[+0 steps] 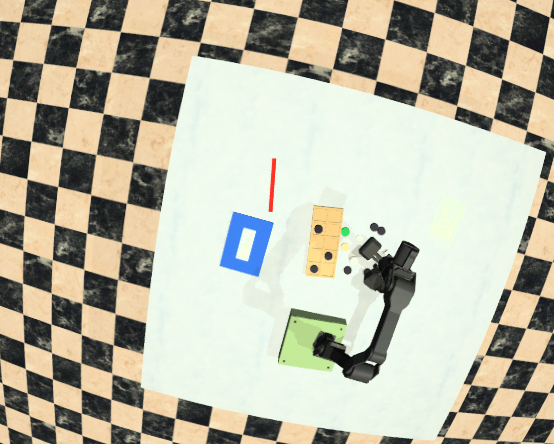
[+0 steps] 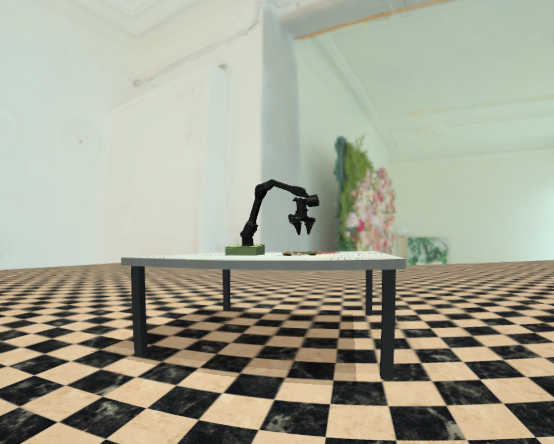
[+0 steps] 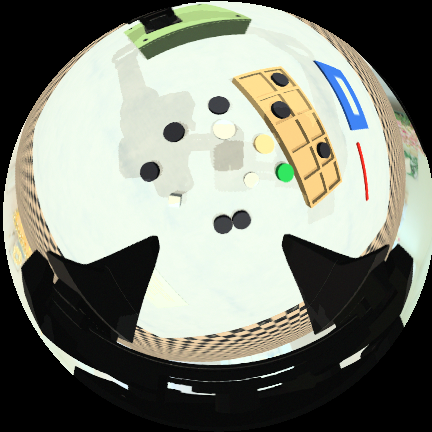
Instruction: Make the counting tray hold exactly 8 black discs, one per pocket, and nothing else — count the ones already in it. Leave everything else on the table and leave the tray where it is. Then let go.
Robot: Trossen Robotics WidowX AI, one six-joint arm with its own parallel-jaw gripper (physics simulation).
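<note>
The tan counting tray (image 1: 327,214) (image 3: 255,84) has two rows of pockets. Three black discs lie in separate pockets: one disc (image 1: 318,229) (image 3: 324,149) towards the far end, another disc (image 1: 328,256) (image 3: 280,109) nearer the base, and a third disc (image 1: 314,269) (image 3: 279,79) in an end corner pocket. Outside the tray, a touching pair of black discs (image 1: 377,229) (image 3: 232,222) and three separate black discs, a first (image 1: 347,270) (image 3: 219,105), a second (image 3: 174,132) and a third (image 3: 149,171), lie on the table. My gripper (image 2: 304,233) (image 3: 221,241) is open and empty, high above the table beside the tray.
Beside the tray lie a green disc (image 1: 345,231) (image 3: 285,172), a yellow disc (image 1: 345,246) (image 3: 264,144), white discs (image 3: 224,129) (image 3: 251,180) and a white block (image 3: 175,200). A blue frame (image 1: 229,245), a red stick (image 1: 272,185) and a pale yellow sheet (image 1: 448,218) lie farther out.
</note>
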